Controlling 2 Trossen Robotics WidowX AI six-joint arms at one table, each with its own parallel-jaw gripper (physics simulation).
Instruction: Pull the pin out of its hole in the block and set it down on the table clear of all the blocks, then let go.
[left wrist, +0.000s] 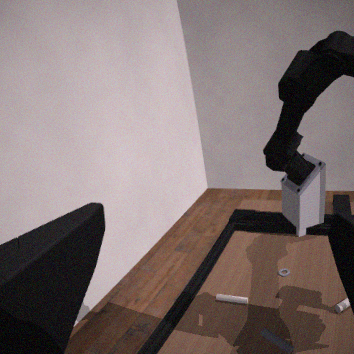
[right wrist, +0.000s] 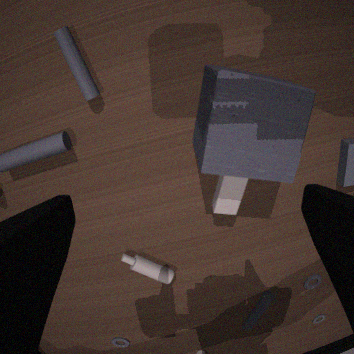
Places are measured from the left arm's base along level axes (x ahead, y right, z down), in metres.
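Pixels of known places: left gripper, fingertip midpoint: (left wrist: 223, 222); right gripper, fingertip midpoint: (right wrist: 189, 203); right arm's base, origin of the base link: (left wrist: 300, 171).
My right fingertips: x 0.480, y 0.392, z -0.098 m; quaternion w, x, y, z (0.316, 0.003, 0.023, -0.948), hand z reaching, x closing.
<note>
Behind a point stands the place of what it marks.
The grey block (right wrist: 255, 125) {x 0.441, y 0.368, z -0.020 m} stands on the table right of the middle in the right wrist view. A pale square pin (right wrist: 231, 196) {x 0.484, y 0.321, z 0.009 m} sticks out of its near side; the hole's mouth and the pin's inner part are hidden. My right gripper (right wrist: 189, 203) {x 0.480, y 0.392, z -0.098 m} is open and empty, its fingers wide apart at the view's left and right sides. The pin shows between the two fingers in this view, nearer the right one, and no finger touches it. My left gripper (left wrist: 223, 222) {x 0.350, y 0.068, z -0.318 m} is open and empty; neither the block nor the pin can be made out in the left wrist view.
Two grey cylinders (right wrist: 77, 64) {x 0.509, y 0.468, z 0.028 m} (right wrist: 35, 151) {x 0.582, y 0.444, z 0.024 m} lie left of the block. A stepped white peg (right wrist: 150, 268) {x 0.591, y 0.294, z 0.026 m}, a dark rod (right wrist: 259, 310) {x 0.546, y 0.155, z 0.027 m} and small rings (right wrist: 120, 342) {x 0.735, y 0.200, z 0.039 m} (right wrist: 313, 281) {x 0.474, y 0.127, z 0.039 m} lie nearer. Part of another grey block (right wrist: 349, 162) {x 0.382, y 0.264, z 0.026 m} shows at right. A black rail (left wrist: 200, 280) {x 0.731, y 0.030, z 0.025 m} edges the table.
</note>
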